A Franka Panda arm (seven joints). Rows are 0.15 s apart.
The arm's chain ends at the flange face. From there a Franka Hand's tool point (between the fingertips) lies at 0.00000 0.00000 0.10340 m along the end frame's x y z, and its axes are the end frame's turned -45 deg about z.
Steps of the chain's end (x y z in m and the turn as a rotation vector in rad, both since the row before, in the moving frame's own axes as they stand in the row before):
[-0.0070, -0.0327, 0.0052, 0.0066, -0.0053, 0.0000]
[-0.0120, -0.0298, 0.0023, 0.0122, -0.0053, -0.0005]
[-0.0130, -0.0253, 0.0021, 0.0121, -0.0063, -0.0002]
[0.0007, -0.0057, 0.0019, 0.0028, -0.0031, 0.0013]
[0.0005, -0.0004, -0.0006, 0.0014, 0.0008, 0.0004]
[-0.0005, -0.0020, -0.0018, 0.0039, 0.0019, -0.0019]
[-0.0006, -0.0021, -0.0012, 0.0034, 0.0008, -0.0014]
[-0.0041, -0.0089, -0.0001, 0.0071, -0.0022, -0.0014]
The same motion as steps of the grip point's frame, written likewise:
[0.0183, -0.0289, 0.0052, 0.0084, 0.0009, 0.0000]
[0.0131, -0.0308, 0.0023, 0.0124, 0.0049, -0.0005]
[0.0091, -0.0284, 0.0021, 0.0130, 0.0041, -0.0002]
[0.0045, -0.0040, 0.0019, 0.0042, -0.0002, 0.0013]
[0.0008, 0.0000, -0.0006, 0.0004, 0.0016, 0.0004]
[0.0015, -0.0019, -0.0018, 0.0014, 0.0041, -0.0019]
[0.0014, -0.0021, -0.0012, 0.0018, 0.0030, -0.0014]
[0.0038, -0.0099, -0.0001, 0.0066, 0.0035, -0.0014]

